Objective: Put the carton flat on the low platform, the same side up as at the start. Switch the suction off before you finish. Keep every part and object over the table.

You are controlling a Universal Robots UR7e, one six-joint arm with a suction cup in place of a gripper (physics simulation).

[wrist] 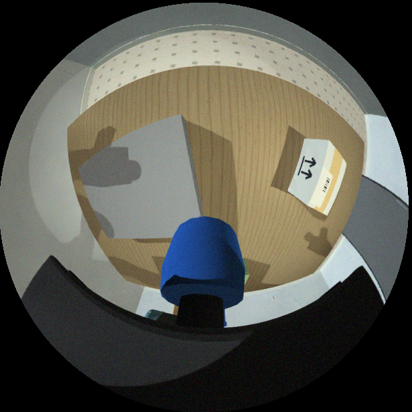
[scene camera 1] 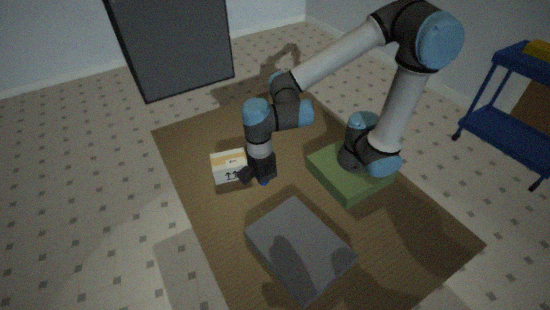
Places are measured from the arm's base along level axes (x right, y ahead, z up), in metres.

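Pixels of known places: arm's base at its link origin: [scene camera 1: 355,159].
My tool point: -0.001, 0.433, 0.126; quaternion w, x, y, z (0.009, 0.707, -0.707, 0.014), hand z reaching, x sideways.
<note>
Ahead of a thing's pixels: the offset from my tool point to its middle, as dx, dy, dz. Level surfaces: height alone.
The carton @[+0.272, +0.027, -0.158] [scene camera 1: 220,171] [wrist: 320,175] stands upright on the wooden table, with two arrows pointing up on one white side and a tan stripe and a label on its top. The grey low platform @[-0.183, -0.028, -0.175] [scene camera 1: 302,220] [wrist: 155,185] lies flat on the table, apart from the carton, with shadows across its top. My gripper, a blue suction cup [scene camera 1: 264,183] [wrist: 204,260], hangs in the air above the table. In the scene view it appears just right of the carton and beyond the platform. It is off, holds nothing and is apart from the carton. The wrist housing covers the carton's right edge in the scene view.
The arm stands on a green block [scene camera 1: 335,187] at the right of the wooden table @[dz -0.199] [scene camera 1: 180,145] [wrist: 250,100]. A dark grey panel [scene camera 1: 175,45] stands on the floor behind the table. A blue cart [scene camera 1: 510,137] stands on the floor at the right.
</note>
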